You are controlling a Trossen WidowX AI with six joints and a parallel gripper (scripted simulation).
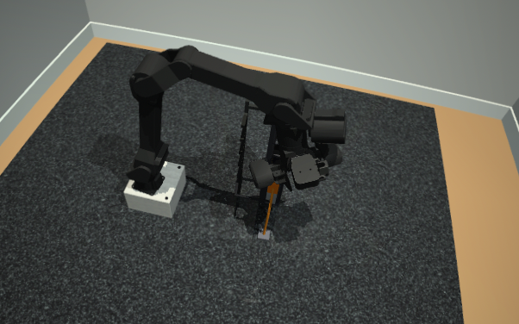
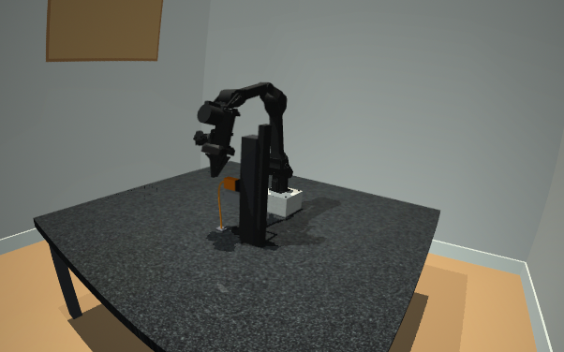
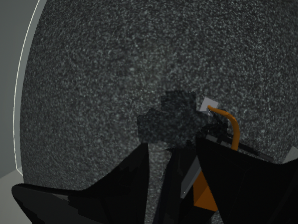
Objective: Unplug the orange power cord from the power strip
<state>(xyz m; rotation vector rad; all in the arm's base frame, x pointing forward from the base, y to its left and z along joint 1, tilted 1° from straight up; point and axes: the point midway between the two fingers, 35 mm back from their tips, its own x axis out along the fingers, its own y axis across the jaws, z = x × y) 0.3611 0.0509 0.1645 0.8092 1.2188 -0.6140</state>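
Now: gripper tip 7 cm past the orange plug, 3 cm to the right of it and 2 cm above it.
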